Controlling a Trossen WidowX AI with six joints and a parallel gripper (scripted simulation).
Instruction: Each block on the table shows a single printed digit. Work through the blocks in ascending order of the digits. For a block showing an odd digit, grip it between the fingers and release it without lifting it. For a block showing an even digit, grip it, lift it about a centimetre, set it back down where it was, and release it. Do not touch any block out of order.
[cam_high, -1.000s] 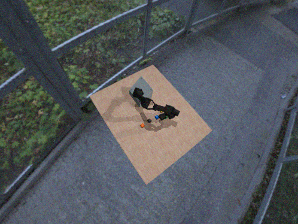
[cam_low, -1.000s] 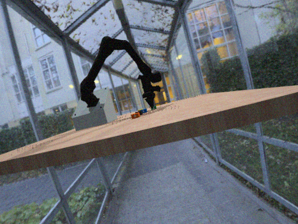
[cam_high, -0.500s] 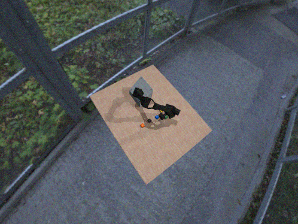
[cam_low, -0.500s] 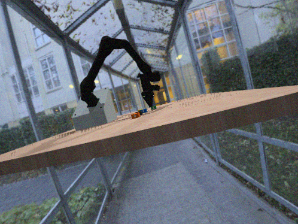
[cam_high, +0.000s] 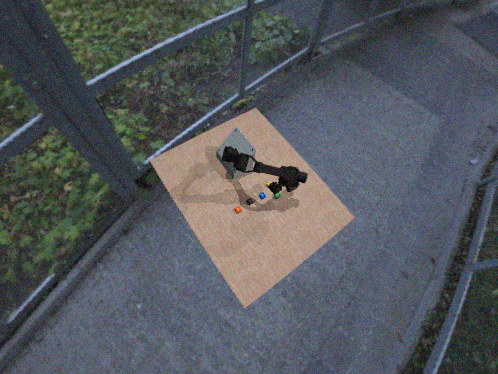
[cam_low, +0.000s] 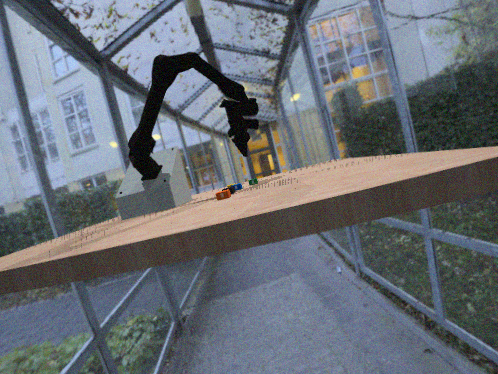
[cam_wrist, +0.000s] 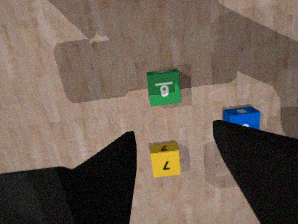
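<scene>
Right now my gripper tip is 8 cm past the yellow block, 1 cm to the left of it and 10 cm above it. Round my gripper tip: blue block (4 cm behind, 9 cm to the right, 10 cm below); green block (10 cm below); black block (3 cm behind, 18 cm to the right, 10 cm below).
</scene>
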